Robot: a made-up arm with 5 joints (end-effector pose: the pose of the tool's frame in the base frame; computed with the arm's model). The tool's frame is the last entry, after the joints. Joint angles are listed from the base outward.
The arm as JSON. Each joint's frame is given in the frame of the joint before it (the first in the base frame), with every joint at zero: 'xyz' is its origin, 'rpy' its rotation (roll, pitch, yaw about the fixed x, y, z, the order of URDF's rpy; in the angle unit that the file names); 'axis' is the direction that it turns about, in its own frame. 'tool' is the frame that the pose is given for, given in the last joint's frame.
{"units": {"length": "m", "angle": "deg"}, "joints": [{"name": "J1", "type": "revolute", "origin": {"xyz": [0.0, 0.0, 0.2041], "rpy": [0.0, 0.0, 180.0]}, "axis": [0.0, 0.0, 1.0]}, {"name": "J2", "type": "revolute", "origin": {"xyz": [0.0, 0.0, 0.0], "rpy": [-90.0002, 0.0, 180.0]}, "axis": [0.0, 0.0, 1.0]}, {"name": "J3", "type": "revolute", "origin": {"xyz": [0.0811, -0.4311, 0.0], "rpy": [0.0, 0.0, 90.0]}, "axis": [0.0, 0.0, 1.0]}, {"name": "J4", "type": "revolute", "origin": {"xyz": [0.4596, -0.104, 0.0], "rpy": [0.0, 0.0, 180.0]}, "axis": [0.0, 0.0, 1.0]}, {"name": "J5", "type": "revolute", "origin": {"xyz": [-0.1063, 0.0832, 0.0], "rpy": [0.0, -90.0, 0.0]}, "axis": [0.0, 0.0, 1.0]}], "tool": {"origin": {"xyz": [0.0, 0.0, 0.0], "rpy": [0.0, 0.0, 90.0]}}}
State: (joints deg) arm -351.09 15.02 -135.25 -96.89 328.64
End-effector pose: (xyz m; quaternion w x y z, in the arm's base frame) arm 0.3994 0.0626 0.9553 0.1845 -0.2988 -0.1096 0.9299
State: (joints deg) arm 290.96 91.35 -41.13 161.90 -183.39
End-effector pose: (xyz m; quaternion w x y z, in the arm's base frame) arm 0.0460 -0.1200 -0.1269 0.7753 0.1500 0.2325 -0.5678
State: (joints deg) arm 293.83 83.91 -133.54 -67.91 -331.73
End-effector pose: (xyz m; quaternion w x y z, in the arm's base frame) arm 0.3679 -0.8330 0.0737 0.2777 0.3521 -0.3805 0.8087
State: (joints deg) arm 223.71 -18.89 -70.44 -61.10 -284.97
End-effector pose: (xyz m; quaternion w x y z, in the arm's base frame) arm -0.2733 -0.2612 0.8704 0.4926 -0.0689 -0.2457 0.8320
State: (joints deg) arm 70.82 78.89 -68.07 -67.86 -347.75
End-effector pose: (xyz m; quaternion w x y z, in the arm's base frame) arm 0.1935 0.5563 -0.2514 0.3166 -0.7664 -0.4298 -0.3574
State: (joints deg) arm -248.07 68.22 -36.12 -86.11 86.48
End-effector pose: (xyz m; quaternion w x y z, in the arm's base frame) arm -0.1528 0.3796 -0.1510 0.4482 -0.8691 -0.1963 0.0726
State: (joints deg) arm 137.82 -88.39 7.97 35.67 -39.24
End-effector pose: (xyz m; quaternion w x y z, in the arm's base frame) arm -0.1303 0.1180 0.3064 0.2886 -0.0237 -0.9244 -0.2483
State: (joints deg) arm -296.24 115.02 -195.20 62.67 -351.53
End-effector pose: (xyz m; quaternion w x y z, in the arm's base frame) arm 0.4148 0.8416 -0.1040 0.0897 -0.8755 -0.4586 -0.1230
